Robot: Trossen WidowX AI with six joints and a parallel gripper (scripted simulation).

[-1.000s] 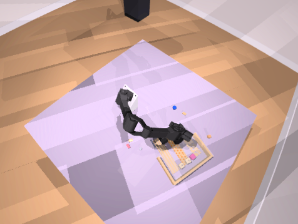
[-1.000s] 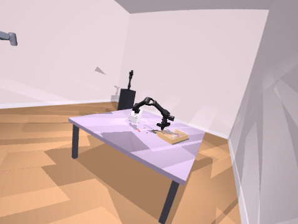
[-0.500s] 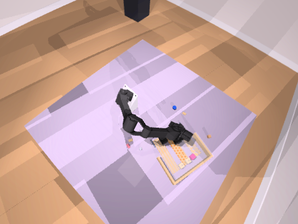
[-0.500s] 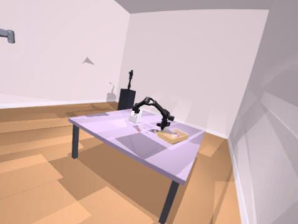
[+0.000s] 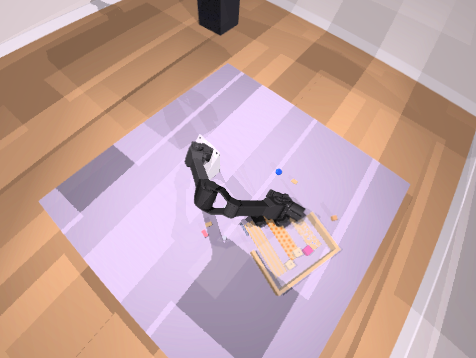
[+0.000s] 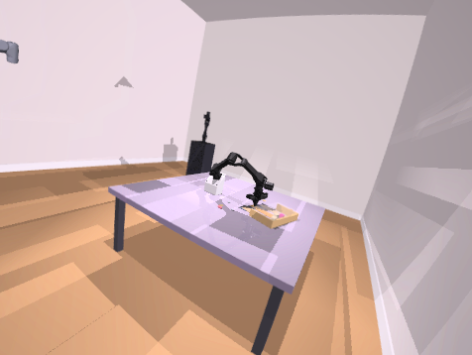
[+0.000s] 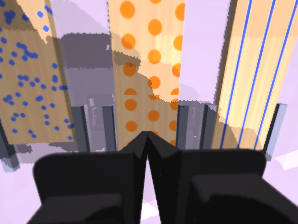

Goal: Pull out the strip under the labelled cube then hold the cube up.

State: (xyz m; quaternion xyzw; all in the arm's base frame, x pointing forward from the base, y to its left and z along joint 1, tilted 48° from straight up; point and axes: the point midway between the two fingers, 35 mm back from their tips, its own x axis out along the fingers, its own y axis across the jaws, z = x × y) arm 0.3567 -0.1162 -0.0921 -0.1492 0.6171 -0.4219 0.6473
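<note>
My gripper tip is 9 cm short of the orange dotted strip and 3 cm to the left of it.
</note>
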